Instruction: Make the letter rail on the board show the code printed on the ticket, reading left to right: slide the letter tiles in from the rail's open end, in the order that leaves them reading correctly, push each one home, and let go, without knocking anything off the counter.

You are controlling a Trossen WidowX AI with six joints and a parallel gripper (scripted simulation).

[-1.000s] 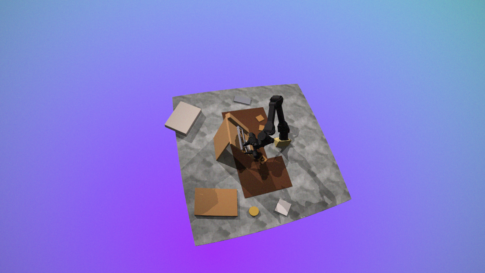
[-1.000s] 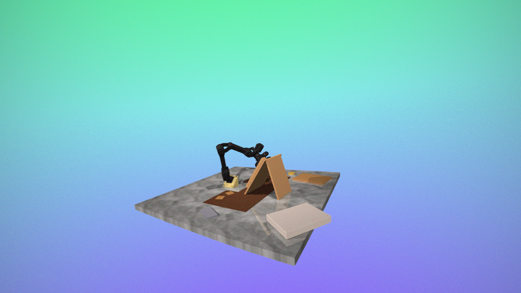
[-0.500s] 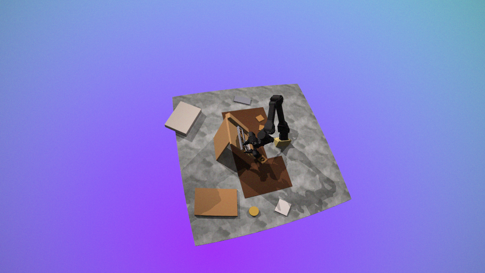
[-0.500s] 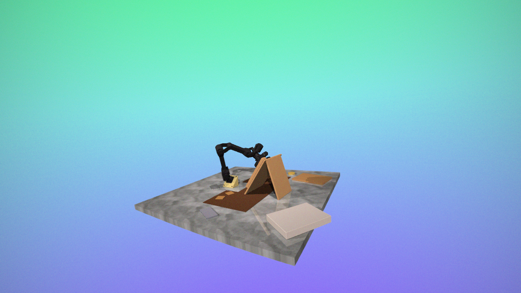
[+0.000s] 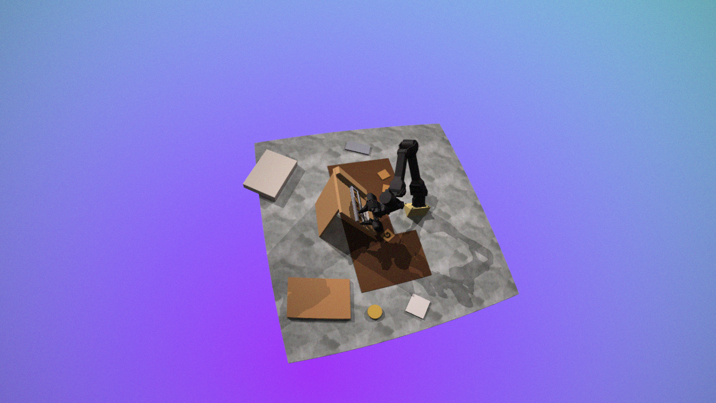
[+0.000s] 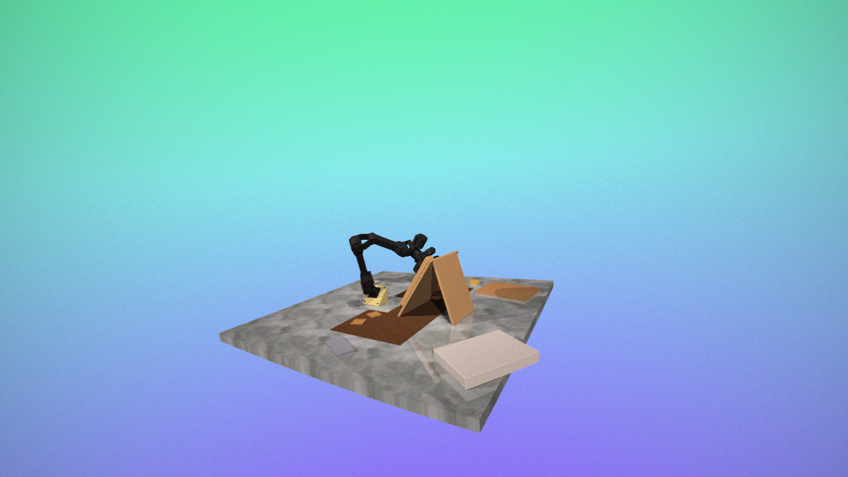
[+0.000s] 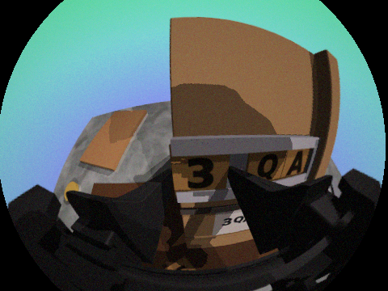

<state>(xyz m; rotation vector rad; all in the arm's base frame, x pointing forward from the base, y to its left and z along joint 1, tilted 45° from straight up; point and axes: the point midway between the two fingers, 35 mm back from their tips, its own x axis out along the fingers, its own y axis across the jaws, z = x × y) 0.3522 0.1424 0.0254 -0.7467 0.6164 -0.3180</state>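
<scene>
My gripper tip is now 6 cm past the white ticket, 6 cm to the left of it and 8 cm above it. The rest, counted from my gripper tip: orange panel 25 cm ahead, 32 cm to the left, 16 cm below; then brown mat 17 cm behind, 7 cm to the right, 16 cm below; then yellow disc 43 cm to the left, 15 cm below.
</scene>
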